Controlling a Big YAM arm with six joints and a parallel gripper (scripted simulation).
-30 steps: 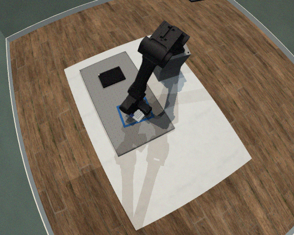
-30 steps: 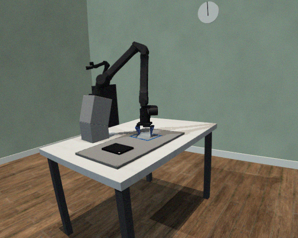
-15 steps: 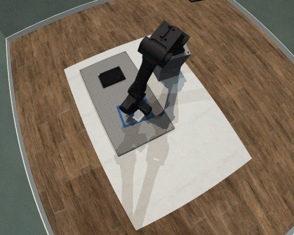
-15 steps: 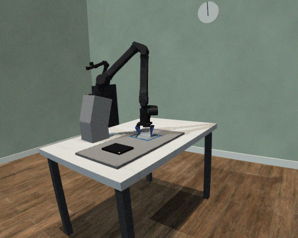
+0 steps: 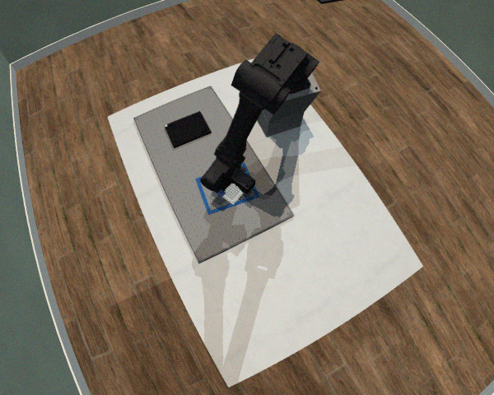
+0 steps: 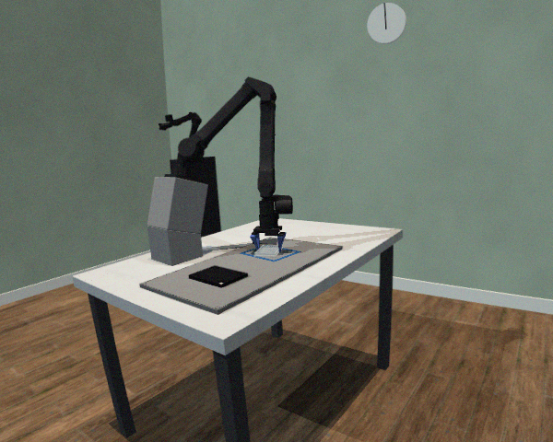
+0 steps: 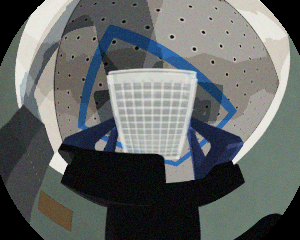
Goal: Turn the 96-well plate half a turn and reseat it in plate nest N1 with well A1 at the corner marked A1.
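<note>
Now: hand 310 mm to the left of the black plate nest N1 and 40 mm short of it. Also, from my hand: white A1 mark 360 mm to the right, 110 mm ahead; white 96-well plate right at my hand.
</note>
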